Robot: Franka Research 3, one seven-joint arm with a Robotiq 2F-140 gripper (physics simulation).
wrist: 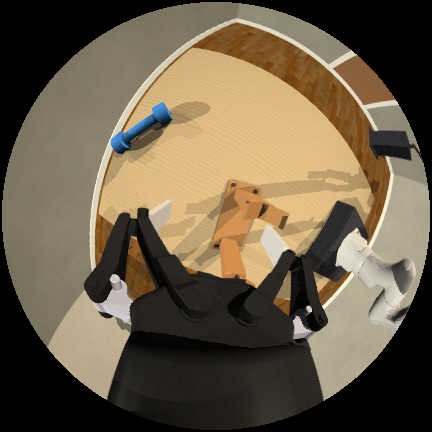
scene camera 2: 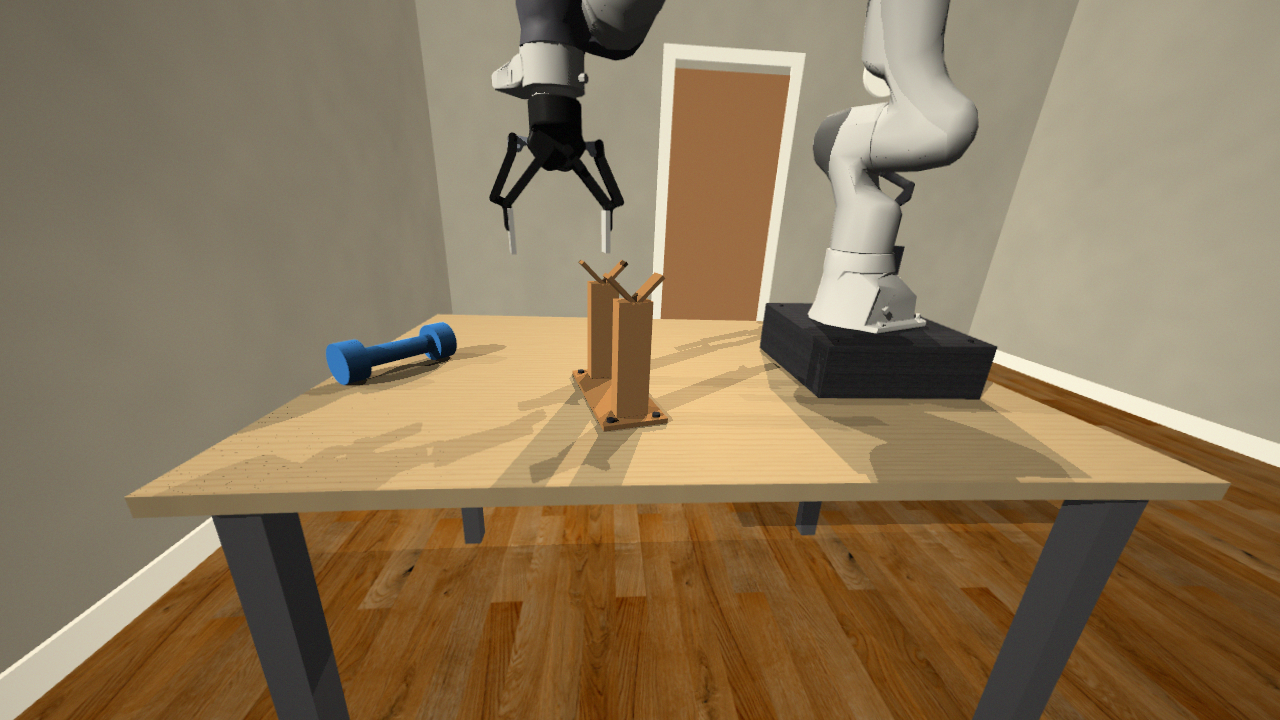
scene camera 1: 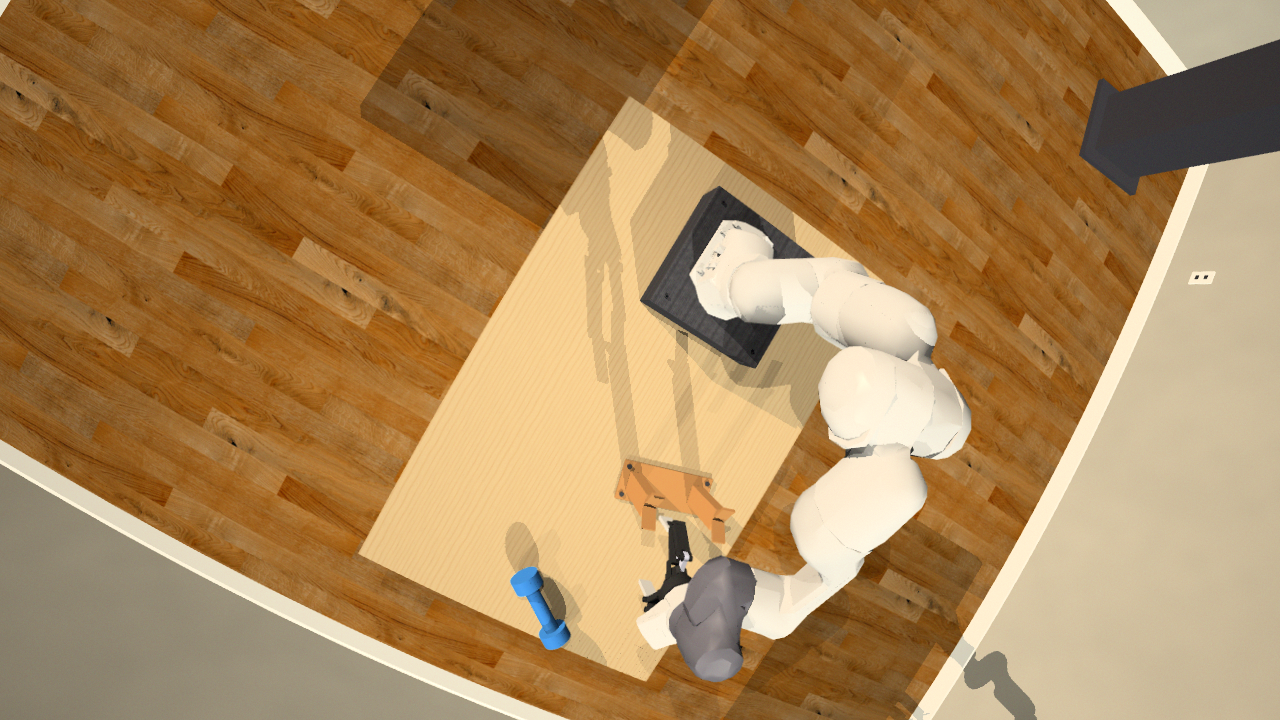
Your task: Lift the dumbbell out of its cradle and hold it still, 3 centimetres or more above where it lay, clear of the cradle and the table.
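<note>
The blue dumbbell (scene camera 1: 540,609) (scene camera 2: 393,350) (wrist: 141,127) is out of the cradle. It lies on its side, apart from the cradle, by the table's edge; one end overlaps that edge in scene camera 1. The orange cradle (scene camera 1: 666,488) (scene camera 2: 632,358) (wrist: 232,217) stands upright on the table, its two V-topped posts bearing nothing. My gripper (scene camera 1: 655,554) (scene camera 2: 559,241) (wrist: 217,221) is open and empty, pointing down. It is above table height, near the cradle's post tops and well to the side of the dumbbell.
The wooden table (scene camera 1: 501,402) (scene camera 2: 716,447) (wrist: 250,125) has open edges, with floor beyond them. The arm's black base block (scene camera 1: 680,286) (scene camera 2: 904,367) (wrist: 332,235) stands on the table on the far side of the cradle from the dumbbell.
</note>
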